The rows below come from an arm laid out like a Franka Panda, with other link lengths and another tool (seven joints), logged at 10 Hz.
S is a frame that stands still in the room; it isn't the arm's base.
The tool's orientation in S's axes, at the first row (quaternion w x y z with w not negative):
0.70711, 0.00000, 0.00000, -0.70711
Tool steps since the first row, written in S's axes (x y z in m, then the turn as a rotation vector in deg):
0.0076, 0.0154, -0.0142, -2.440, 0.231, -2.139
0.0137, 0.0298, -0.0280, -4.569, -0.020, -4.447
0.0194, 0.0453, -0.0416, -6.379, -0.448, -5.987
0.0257, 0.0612, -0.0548, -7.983, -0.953, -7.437
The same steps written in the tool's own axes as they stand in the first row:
-0.0154, 0.0076, -0.0142, -0.231, -2.440, -2.139
-0.0298, 0.0137, -0.0280, 0.020, -4.569, -4.447
-0.0453, 0.0194, -0.0416, 0.448, -6.379, -5.987
-0.0612, 0.0257, -0.0548, 0.953, -7.983, -7.437

